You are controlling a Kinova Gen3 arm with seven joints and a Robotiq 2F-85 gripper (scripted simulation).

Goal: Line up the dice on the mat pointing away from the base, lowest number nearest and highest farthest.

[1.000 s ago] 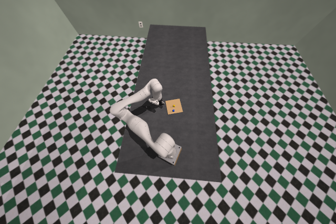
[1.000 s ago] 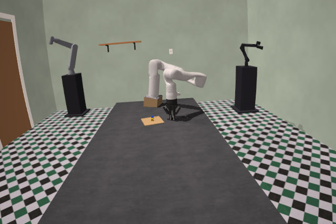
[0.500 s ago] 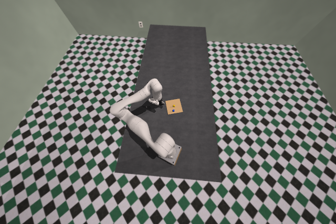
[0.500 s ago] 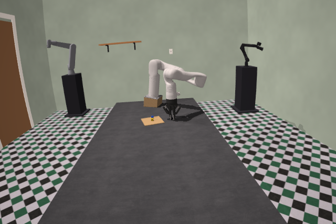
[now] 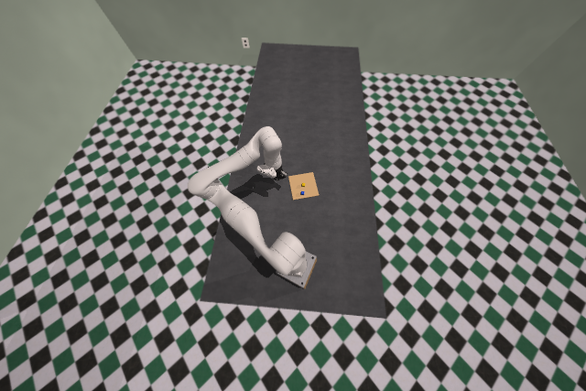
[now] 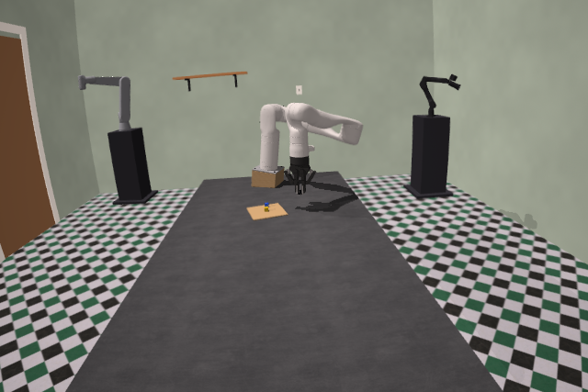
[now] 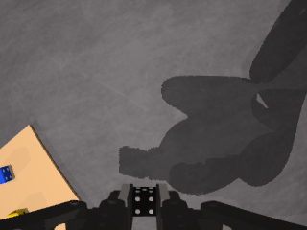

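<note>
Right now the yellow die is 1 cm ahead of my hand, 14 cm to the right of it and 8 cm below it. The rest, counted from my hand: black die: 1 cm below; blue die: 4 cm behind, 14 cm to the right, 8 cm below; tan mat: 1 cm ahead, 14 cm to the right, 8 cm below.
</note>
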